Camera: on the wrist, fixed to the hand. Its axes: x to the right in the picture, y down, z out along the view.
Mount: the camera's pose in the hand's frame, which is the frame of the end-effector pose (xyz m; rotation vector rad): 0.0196 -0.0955 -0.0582 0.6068 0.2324 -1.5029
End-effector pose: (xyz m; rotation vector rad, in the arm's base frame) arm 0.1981 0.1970 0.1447 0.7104 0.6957 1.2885
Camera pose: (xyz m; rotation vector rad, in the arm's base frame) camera 0.2115 0.2079 0.0325 0.2959 1.4316 -0.2600
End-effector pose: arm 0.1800 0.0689 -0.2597 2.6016 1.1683 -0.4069
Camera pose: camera 0.1288 0.1638 -0.2242 -1.0461 -2.2700 0.5308
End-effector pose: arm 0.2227 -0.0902 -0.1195 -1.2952 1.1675 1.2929
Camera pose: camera 0.3240 -0.1375 -0.1394 -1.3204 0.3524 -0.2961
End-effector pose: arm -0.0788 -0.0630 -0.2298 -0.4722 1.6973 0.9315
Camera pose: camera -0.0535 -0.1640 -0.2751 -1.1728 1.1933 -0.7150
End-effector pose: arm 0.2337 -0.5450 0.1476 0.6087 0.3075 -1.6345
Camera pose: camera 0.1516 -0.5150 0.0751 -0.9778 -0.4132 2.6727
